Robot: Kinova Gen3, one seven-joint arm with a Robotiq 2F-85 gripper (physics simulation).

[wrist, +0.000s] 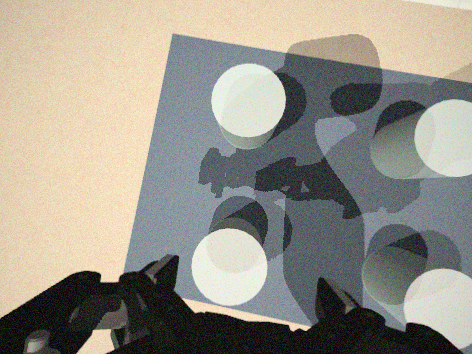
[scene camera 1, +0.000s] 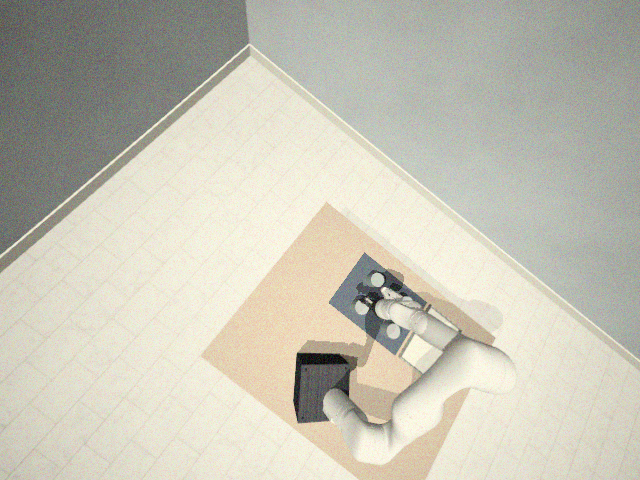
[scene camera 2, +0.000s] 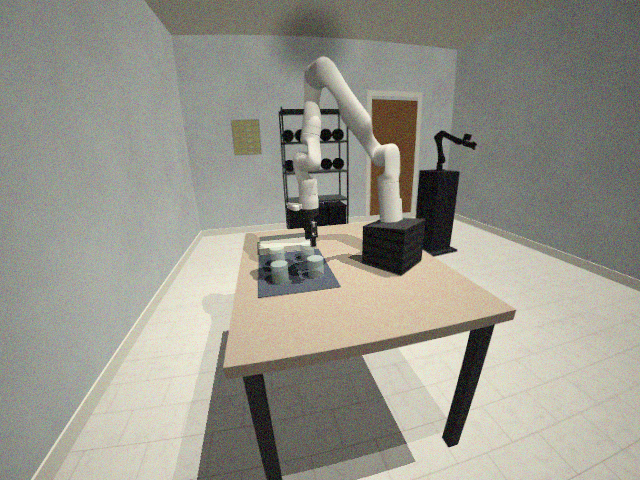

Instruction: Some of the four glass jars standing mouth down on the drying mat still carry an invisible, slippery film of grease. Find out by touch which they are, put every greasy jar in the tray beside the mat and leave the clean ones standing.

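Places are measured from the arm's base along level axes (x right, y up, z back), in metres.
Where they show: gripper, fingertip midpoint: [wrist: 245, 282] [scene camera 1: 370, 307] [scene camera 2: 310, 242]; arm's base at its link origin: [scene camera 1: 334, 401] [scene camera 2: 390, 220].
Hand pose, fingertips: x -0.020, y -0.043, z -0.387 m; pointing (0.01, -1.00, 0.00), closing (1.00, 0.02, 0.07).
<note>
Things, the pixels of their top centre, and the offset from my fingertips. Level surfaces: height alone.
- blue drying mat at its surface level: dy -0.138 m
- fourth jar at its top centre: [wrist: 455, 138] [scene camera 2: 276, 247] dx +0.172, dy -0.064, dz -0.110 m
- tray at its top centre: [scene camera 2: 286, 239] [scene camera 1: 432, 343] dx +0.396, dy -0.111, dz -0.017 m
- wooden table at its surface level: dy -0.141 m
Four pale glass jars stand mouth down on the blue drying mat [scene camera 1: 345, 294] [scene camera 2: 320, 284] [wrist: 160, 165]. The two jars at the end away from the tray are one nearer the wall [scene camera 1: 377, 279] [scene camera 2: 279, 271] [wrist: 248, 100] and one beside it [scene camera 1: 360, 307] [scene camera 2: 315, 266] [wrist: 229, 266]. Nearer the tray stand another jar [scene camera 1: 393, 331] [wrist: 445, 307] and the fourth jar [scene camera 2: 277, 253] [wrist: 450, 137], which the arm partly covers in scene camera 1. My gripper [scene camera 1: 369, 299] [scene camera 2: 313, 242] [wrist: 245, 282] is open and empty, above the jars. The tray [scene camera 1: 417, 353] [scene camera 2: 273, 246] adjoins the mat. Grease does not show.
The robot's black base block [scene camera 1: 323, 384] [scene camera 2: 390, 246] stands on the wooden table [scene camera 1: 279, 310] [scene camera 2: 382, 315], apart from the mat. The arm reaches over the tray and partly hides it in scene camera 1. A shelf rack and a dark pedestal with a small arm stand behind the table.
</note>
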